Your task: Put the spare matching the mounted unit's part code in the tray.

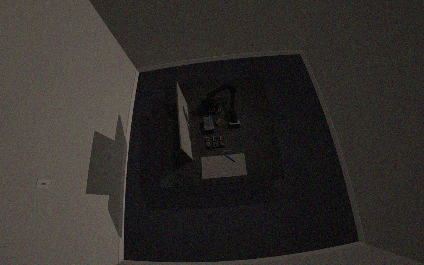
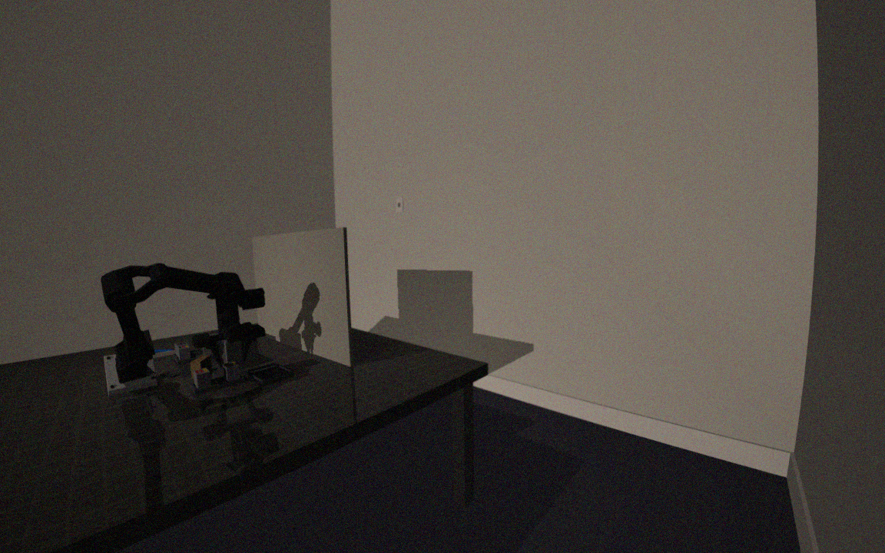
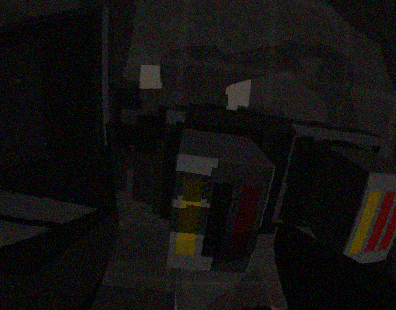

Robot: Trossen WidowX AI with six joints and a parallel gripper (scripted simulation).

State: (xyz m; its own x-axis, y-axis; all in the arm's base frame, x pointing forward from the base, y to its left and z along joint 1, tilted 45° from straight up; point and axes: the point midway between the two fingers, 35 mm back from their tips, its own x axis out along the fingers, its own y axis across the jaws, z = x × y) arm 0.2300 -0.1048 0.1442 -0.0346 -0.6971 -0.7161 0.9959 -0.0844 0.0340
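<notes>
Now: gripper tip 10 mm past the white spare block and 10 mm above it. From my gripper tip the other things lie so: shallow rectangular tray 100 mm ahead, 50 mm below, 20 mm to the right; then white upright panel 290 mm ahead, 180 mm to the left, 170 mm above; then grey mounted unit 180 mm to the left, 60 mm ahead.
</notes>
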